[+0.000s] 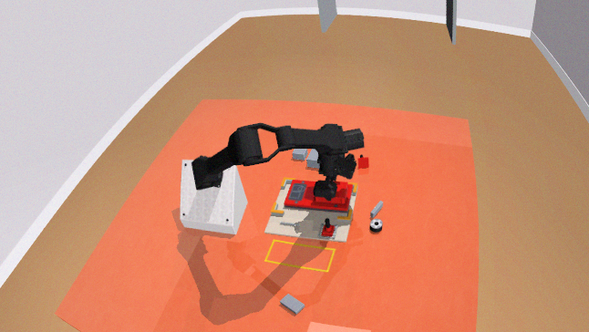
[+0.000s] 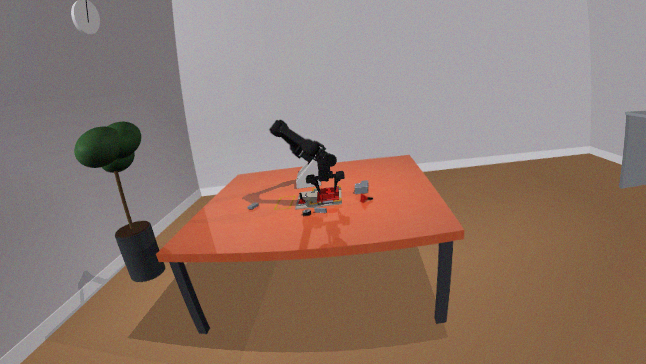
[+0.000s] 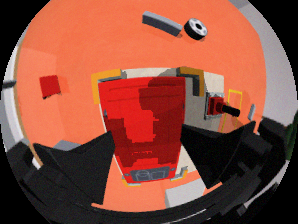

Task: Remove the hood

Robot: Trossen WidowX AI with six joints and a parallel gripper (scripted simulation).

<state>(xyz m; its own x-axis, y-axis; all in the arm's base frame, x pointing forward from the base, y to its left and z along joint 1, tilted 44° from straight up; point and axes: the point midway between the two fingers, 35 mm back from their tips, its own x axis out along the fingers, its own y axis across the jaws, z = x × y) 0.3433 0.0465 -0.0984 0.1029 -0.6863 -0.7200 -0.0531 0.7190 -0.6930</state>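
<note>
Now: the pale fixture plate 4 cm behind my gripper tip, 4 cm to the right of it and 3 cm below it. From my gripper tip the other things lie so: wheel (16 cm ahead, 9 cm to the right, 3 cm below); red hood (right at my gripper tip).
</note>
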